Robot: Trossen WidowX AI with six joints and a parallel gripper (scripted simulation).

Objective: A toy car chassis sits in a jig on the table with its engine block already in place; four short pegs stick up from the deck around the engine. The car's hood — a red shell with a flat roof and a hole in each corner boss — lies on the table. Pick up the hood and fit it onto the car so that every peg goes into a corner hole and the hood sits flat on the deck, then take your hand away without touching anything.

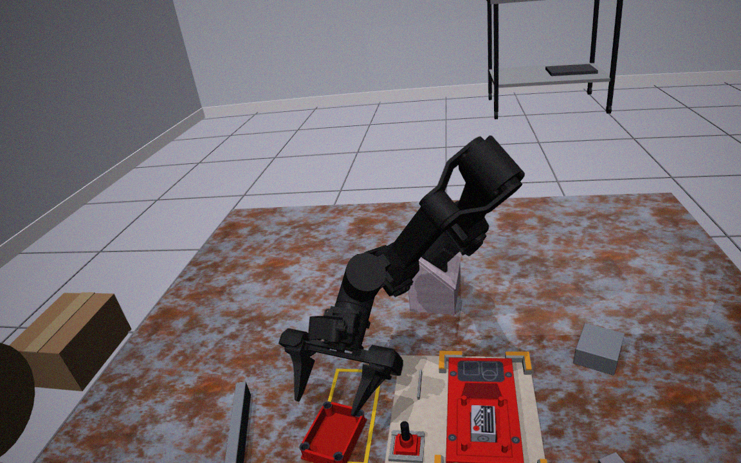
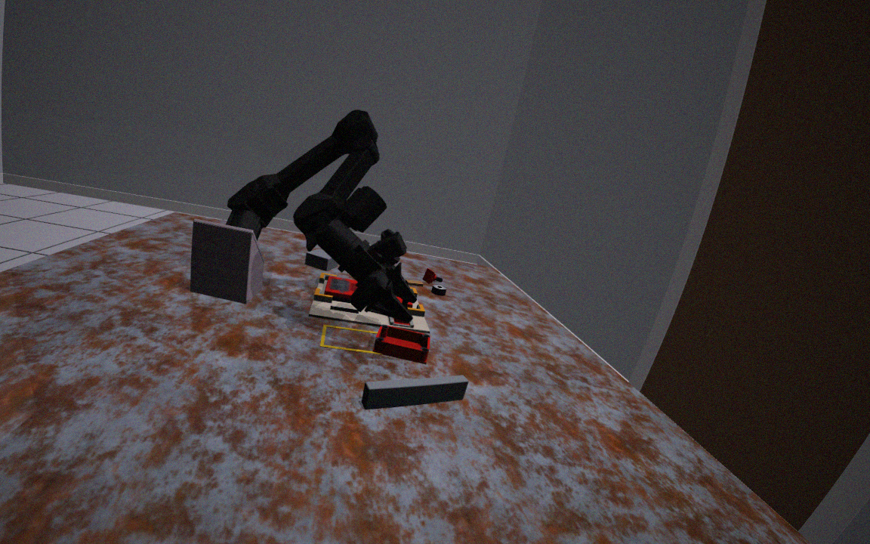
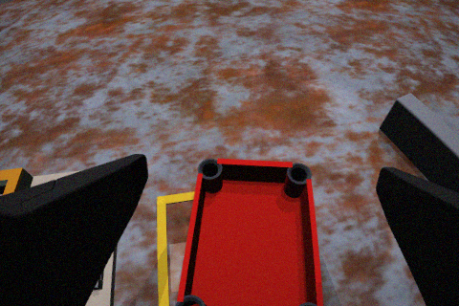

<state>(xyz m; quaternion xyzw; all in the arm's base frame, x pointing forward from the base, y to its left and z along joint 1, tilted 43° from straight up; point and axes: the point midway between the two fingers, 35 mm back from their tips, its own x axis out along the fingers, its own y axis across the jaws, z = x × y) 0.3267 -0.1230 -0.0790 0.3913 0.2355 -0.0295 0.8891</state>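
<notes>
Right now the red hood is 10 mm behind my gripper tip and 70 mm below it. The rest, counted from my gripper tip: engine block: 20 mm behind, 230 mm to the left, 60 mm below; then jig: 50 mm behind, 210 mm to the left, 70 mm below.
</notes>
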